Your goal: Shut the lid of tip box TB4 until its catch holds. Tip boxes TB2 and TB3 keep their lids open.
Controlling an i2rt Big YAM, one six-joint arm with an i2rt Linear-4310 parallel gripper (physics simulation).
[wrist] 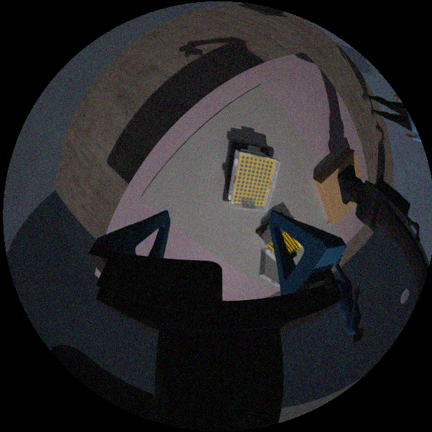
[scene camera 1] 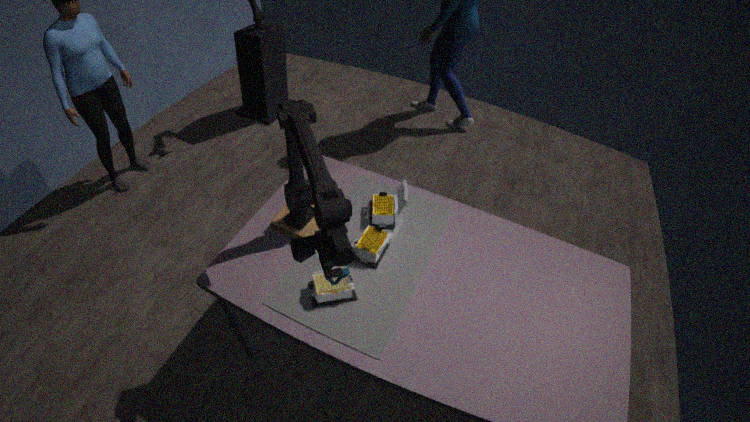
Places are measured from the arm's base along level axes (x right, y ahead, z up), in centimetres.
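Where they show: gripper, fingertip midpoint: (scene camera 1: 329, 271); arm's base at its link origin: (scene camera 1: 300, 217).
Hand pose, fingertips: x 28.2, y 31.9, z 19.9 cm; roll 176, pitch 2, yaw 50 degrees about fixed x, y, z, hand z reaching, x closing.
Each offset is from my fingertips to the centre of the thing. Level surfaces: height alone.
The front tip box @(dx -8.0, dy -4.9, dz -20.0 cm) (scene camera 1: 333, 293) (wrist: 254, 181) has a pale yellow rack that looks covered by a clear lid lying down over it; whether its catch holds cannot be told. The middle tip box @(dx -31.1, dy -1.2, dz -17.4 cm) (scene camera 1: 371, 244) (wrist: 291, 243) shows a brighter yellow rack, and its clear lid (wrist: 269, 265) stands open. The back tip box @(dx -49.7, dy -6.2, dz -17.4 cm) (scene camera 1: 383, 207) also has its lid (scene camera 1: 404, 190) upright and open. No box labels can be read. My gripper (scene camera 1: 338, 276) (wrist: 219, 215) is open and empty, above the front box. In the wrist view, its right finger partly hides the middle box.
The boxes stand on a grey-green mat @(dz -23.9 cm) (scene camera 1: 367, 328) (wrist: 195, 175) on the pink table @(dz -24.1 cm) (scene camera 1: 524, 293) (wrist: 300, 80). A wooden block (scene camera 1: 283, 223) (wrist: 330, 200) lies by the arm's base. Two people and a dark pedestal (scene camera 1: 259, 73) stand beyond the table.
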